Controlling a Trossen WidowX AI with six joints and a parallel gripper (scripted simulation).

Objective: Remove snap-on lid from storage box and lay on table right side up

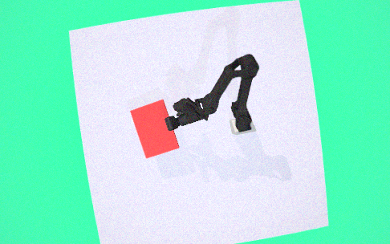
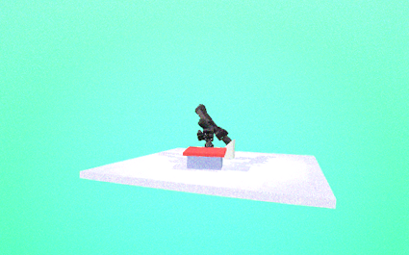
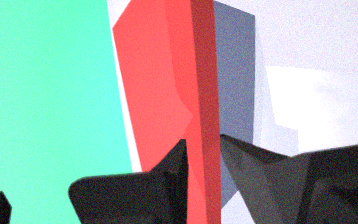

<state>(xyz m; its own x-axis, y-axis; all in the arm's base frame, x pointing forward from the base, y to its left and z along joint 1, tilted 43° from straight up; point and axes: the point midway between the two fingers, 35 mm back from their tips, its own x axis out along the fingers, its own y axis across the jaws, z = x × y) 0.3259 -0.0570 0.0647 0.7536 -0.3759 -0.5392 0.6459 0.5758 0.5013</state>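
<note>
Now: gripper tip 80 mm short of the lid and 10 mm to the right of it. From my gripper tip the other things lie so: storage box (70 mm ahead, 10 mm to the left, 60 mm below).
</note>
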